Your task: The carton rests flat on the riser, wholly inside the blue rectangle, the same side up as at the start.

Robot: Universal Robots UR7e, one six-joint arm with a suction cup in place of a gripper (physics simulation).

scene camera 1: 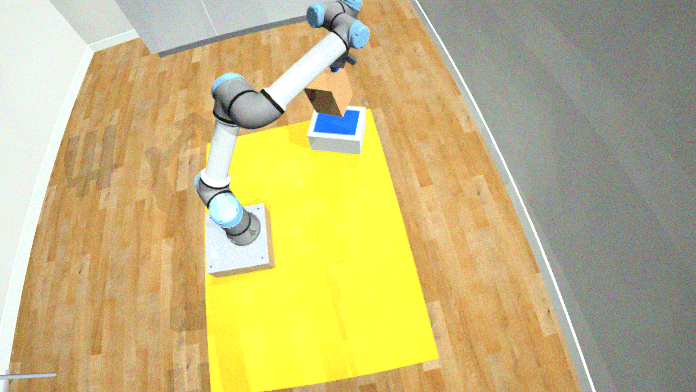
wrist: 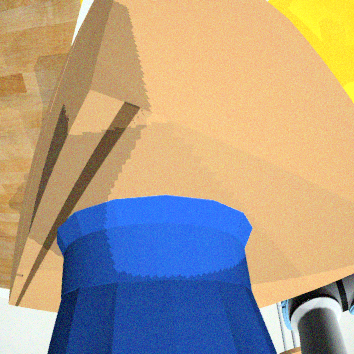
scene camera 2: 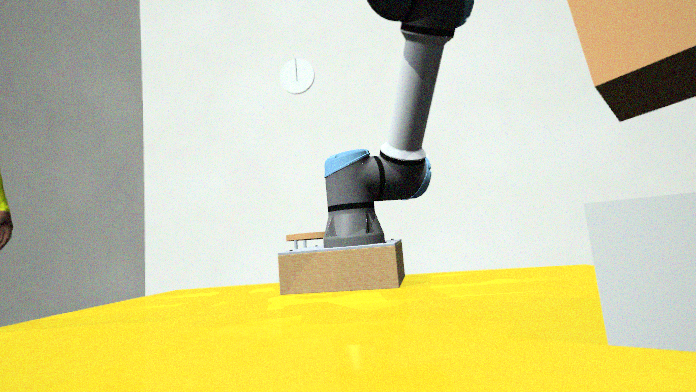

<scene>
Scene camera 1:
brown carton: held by the suction cup
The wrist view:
suction cup
brown carton
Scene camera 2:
brown carton
grey riser: on the table
</scene>
